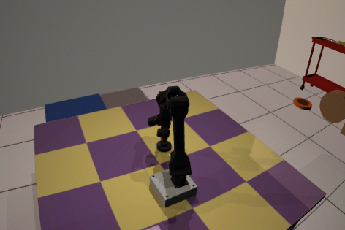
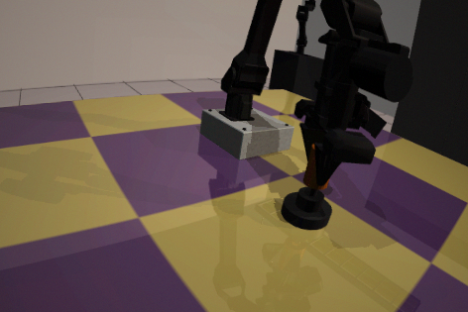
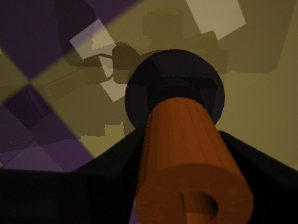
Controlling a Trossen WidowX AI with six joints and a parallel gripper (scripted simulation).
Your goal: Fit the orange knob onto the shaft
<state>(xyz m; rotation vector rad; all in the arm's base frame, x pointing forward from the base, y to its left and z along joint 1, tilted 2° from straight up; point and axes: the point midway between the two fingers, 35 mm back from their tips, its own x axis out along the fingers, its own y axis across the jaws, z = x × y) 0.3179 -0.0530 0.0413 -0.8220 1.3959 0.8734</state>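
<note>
My gripper tip is now 20 mm below the orange knob. From my gripper tip the other things lie so: dark round pedestal (40 mm below).
</note>
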